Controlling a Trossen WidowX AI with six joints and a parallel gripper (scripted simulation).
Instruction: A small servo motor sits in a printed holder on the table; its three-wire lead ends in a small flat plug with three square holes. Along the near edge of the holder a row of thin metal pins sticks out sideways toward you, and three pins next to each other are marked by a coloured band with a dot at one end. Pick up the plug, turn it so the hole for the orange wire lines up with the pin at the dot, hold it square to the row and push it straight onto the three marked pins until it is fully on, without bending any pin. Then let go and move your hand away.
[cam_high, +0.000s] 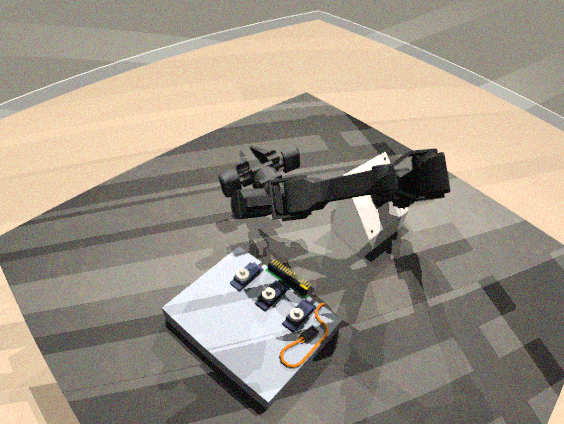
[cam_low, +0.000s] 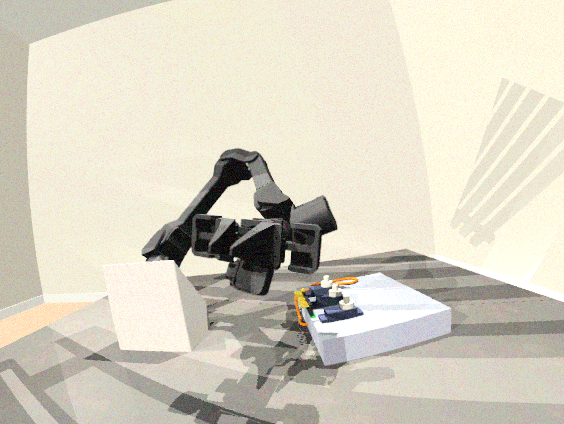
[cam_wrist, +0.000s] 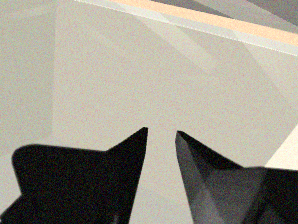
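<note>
Now: the printed holder 24 cm ahead of my gripper tip, 29 cm to the left of it and 20 cm below it.
</note>
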